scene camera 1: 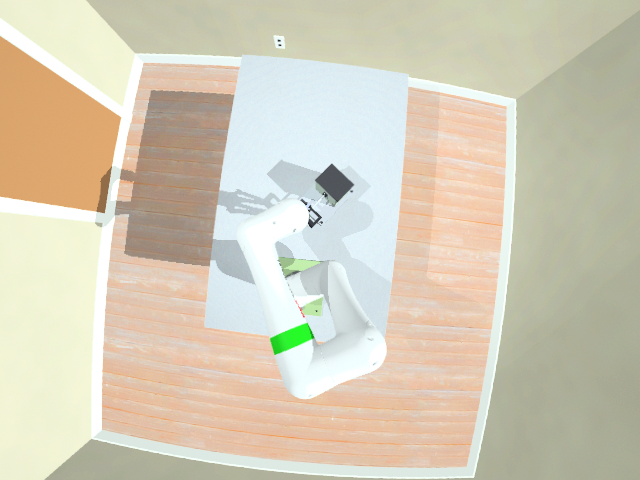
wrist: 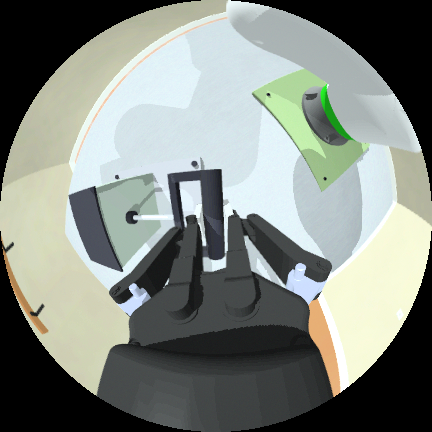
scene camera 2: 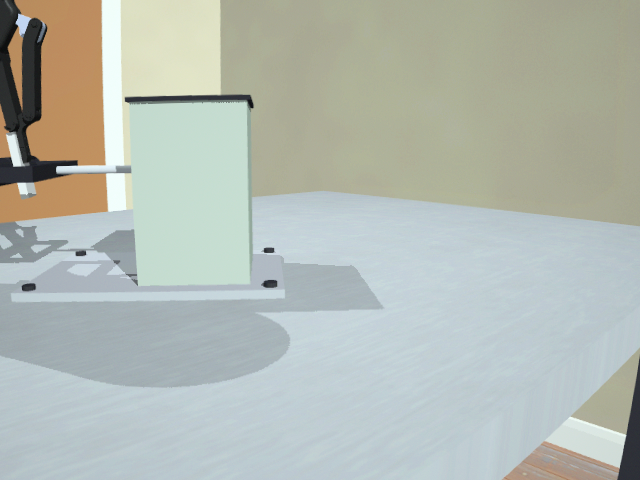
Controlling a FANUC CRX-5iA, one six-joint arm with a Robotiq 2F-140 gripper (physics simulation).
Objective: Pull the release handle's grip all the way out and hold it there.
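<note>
The release handle's grip [wrist: 213, 200] is a dark bar on a rectangular frame. In the wrist view it stands between my two fingers. My gripper [wrist: 213, 209] is shut on the grip, with a light fingertip pad on each side of it. A pale rod [scene camera 2: 87, 169] [wrist: 154, 217] runs from the frame into the pale green housing [scene camera 2: 191, 196] [wrist: 125, 215]; a long stretch of rod shows outside. In scene camera 2 the grip bar lies past the left edge and one fingertip passes through the frame. In scene camera 1 my arm covers part of the frame [scene camera 1: 314, 217].
The housing has a black lid [scene camera 1: 334, 182] and stands on a light base plate [scene camera 2: 67, 296] with black bolts at its corners. The base plate rests on the pale table [scene camera 1: 320, 113]. The arm's green mounting plate [scene camera 1: 297, 265] [wrist: 285, 110] is on the same table, near its front.
</note>
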